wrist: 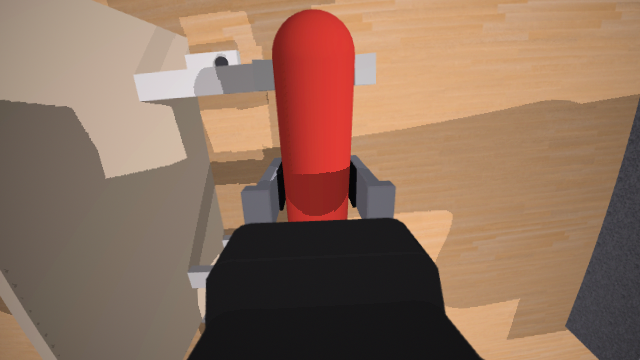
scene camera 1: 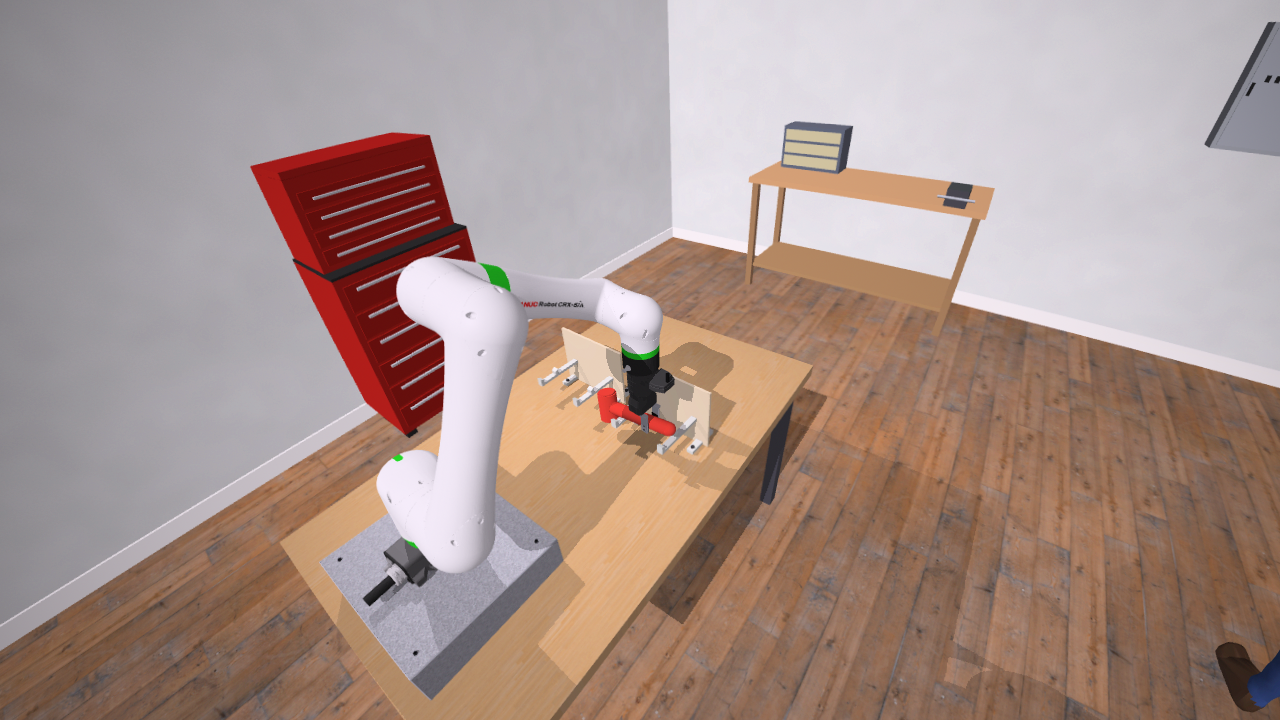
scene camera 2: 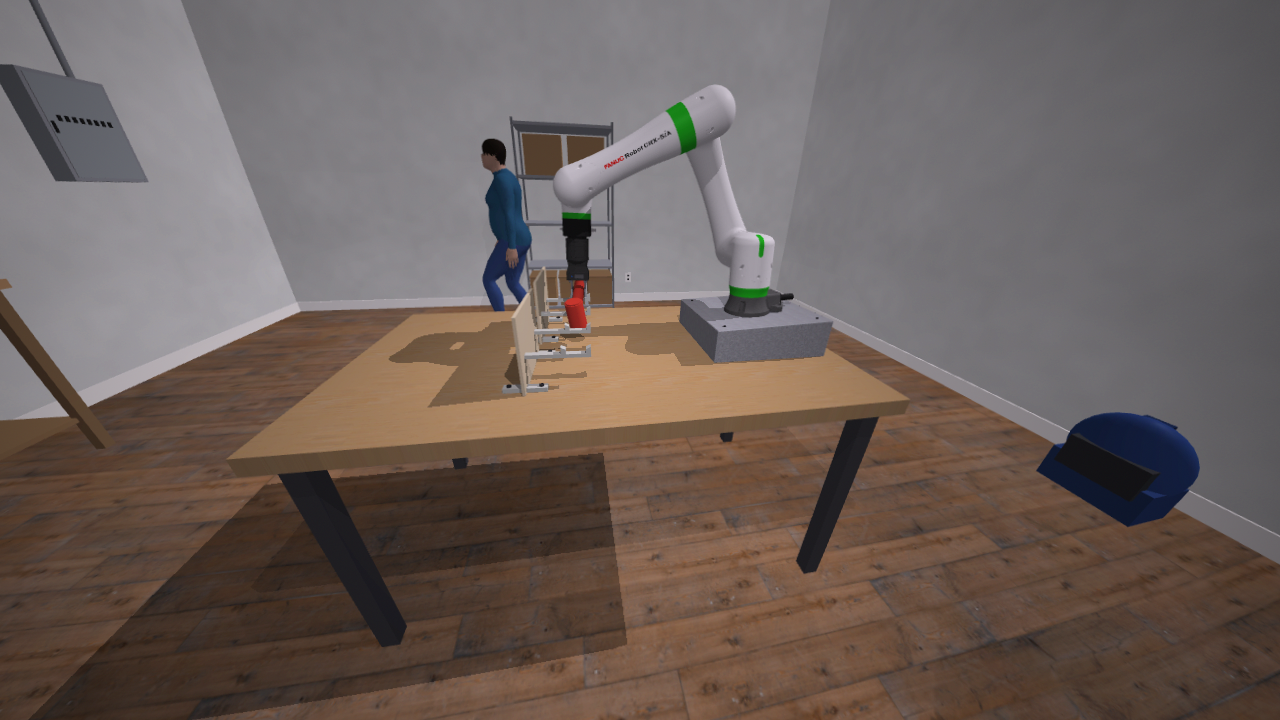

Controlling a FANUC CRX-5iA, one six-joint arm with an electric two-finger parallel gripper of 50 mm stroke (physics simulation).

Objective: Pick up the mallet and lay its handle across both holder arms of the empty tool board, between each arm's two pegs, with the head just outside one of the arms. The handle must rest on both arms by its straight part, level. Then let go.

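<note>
The red mallet (scene camera 1: pixel 630 412) (scene camera 2: pixel 575 313) (wrist: pixel 315 115) is held by its handle in my gripper (scene camera 1: pixel 646 422) (wrist: pixel 315 172), which is shut on it. The handle looks about level and runs along the front of the right-hand tool board (scene camera 1: pixel 701 413) in scene camera 1. Its rounded end crosses over the outer holder arm (scene camera 1: pixel 677 436) (wrist: pixel 240 78). In the wrist view, this arm's tip shows to the right of the handle. The head is on the side of the other arm, which is partly hidden. Whether the handle touches the arms cannot be told.
A second board (scene camera 1: pixel 581 358) (scene camera 2: pixel 521 349) with its own holder arms (scene camera 1: pixel 559 372) (scene camera 2: pixel 562 352) stands beside it on the wooden table (scene camera 1: pixel 572 573) (scene camera 2: pixel 716 402). The grey robot base block (scene camera 1: pixel 501 582) (scene camera 2: pixel 769 340) is on the same table. A person (scene camera 2: pixel 505 214) is beyond the table.
</note>
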